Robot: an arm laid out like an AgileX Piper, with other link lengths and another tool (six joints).
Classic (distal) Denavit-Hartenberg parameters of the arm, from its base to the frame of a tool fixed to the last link. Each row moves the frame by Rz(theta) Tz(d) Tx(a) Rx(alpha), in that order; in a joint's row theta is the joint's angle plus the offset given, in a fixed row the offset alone. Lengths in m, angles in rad.
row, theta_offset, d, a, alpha
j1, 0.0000, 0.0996, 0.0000, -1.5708
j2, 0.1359, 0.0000, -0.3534, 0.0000
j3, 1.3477, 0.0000, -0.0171, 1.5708
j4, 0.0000, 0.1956, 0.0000, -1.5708
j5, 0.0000, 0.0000, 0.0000, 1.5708
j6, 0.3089, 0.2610, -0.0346, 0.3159
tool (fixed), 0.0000, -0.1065, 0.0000, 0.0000
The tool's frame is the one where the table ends.
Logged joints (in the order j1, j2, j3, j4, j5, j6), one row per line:
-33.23, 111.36, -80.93, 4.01, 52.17, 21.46
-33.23, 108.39, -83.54, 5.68, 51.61, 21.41
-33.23, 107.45, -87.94, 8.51, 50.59, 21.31
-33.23, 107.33, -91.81, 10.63, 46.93, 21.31
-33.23, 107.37, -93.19, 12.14, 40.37, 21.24
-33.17, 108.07, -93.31, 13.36, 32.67, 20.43
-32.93, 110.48, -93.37, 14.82, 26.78, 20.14
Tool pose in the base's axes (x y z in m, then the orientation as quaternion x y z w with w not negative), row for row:
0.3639, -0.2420, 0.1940, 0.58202, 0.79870, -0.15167, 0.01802
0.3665, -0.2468, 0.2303, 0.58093, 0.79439, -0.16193, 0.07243
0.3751, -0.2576, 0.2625, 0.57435, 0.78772, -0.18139, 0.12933
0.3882, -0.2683, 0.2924, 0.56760, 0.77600, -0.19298, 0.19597
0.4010, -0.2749, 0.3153, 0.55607, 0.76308, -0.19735, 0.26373
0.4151, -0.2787, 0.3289, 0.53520, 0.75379, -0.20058, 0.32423
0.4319, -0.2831, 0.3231, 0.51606, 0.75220, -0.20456, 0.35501
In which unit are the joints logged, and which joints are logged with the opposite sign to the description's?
The joints are logged in degrees. Opposite sign: j4.
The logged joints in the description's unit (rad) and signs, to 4 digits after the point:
-0.5800, 1.9436, -1.4125, -0.0700, 0.9105, 0.3745
-0.5800, 1.8918, -1.4580, -0.0991, 0.9008, 0.3737
-0.5800, 1.8754, -1.5348, -0.1485, 0.8830, 0.3719
-0.5800, 1.8733, -1.6024, -0.1855, 0.8191, 0.3719
-0.5800, 1.8740, -1.6265, -0.2119, 0.7046, 0.3707
-0.5789, 1.8862, -1.6286, -0.2332, 0.5702, 0.3566
-0.5747, 1.9282, -1.6296, -0.2587, 0.4674, 0.3515

